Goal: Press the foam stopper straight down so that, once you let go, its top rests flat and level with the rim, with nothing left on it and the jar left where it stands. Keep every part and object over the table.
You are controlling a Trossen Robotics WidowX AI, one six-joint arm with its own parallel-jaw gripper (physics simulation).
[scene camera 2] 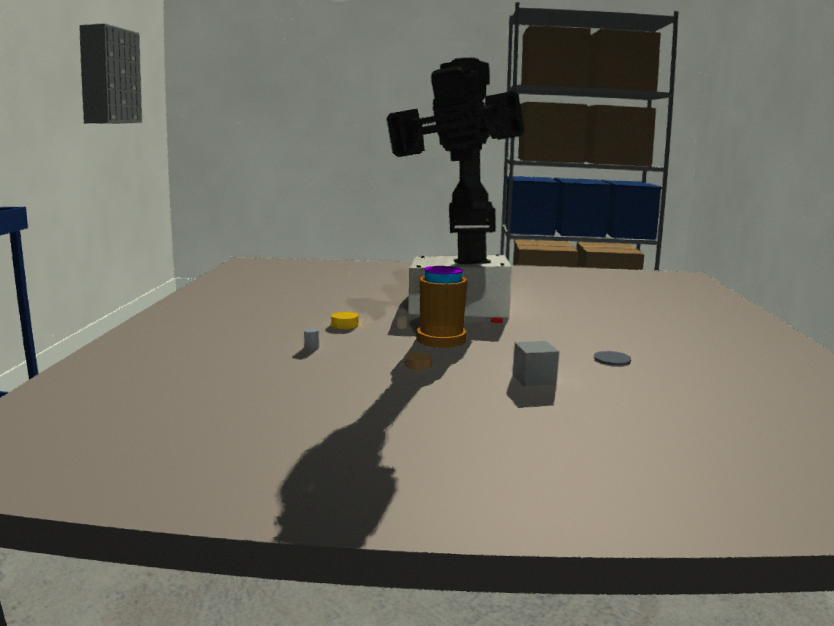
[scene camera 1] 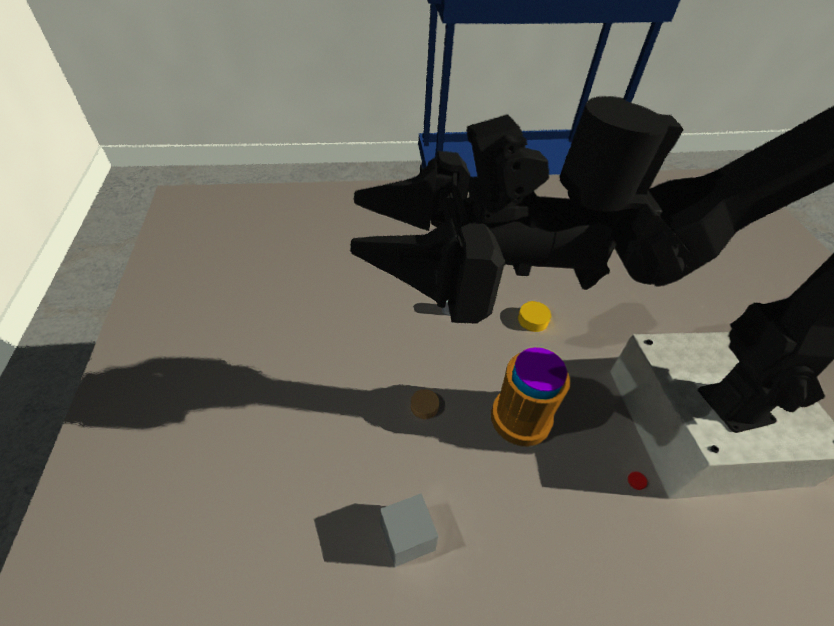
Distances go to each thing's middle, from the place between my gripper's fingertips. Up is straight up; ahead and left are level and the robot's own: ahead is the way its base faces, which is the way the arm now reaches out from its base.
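Scene:
Starting from my hand, I find the yellow disc (scene camera 1: 534, 316) well behind it, a good way to the right of it and well below it. The orange ribbed jar (scene camera 2: 443, 289) is 210 mm behind my hand, 30 mm to the left of it and 300 mm below it. As for the grey cube (scene camera 1: 408, 528), I see it 140 mm to the left of my hand and 20 mm behind it, 340 mm below it.

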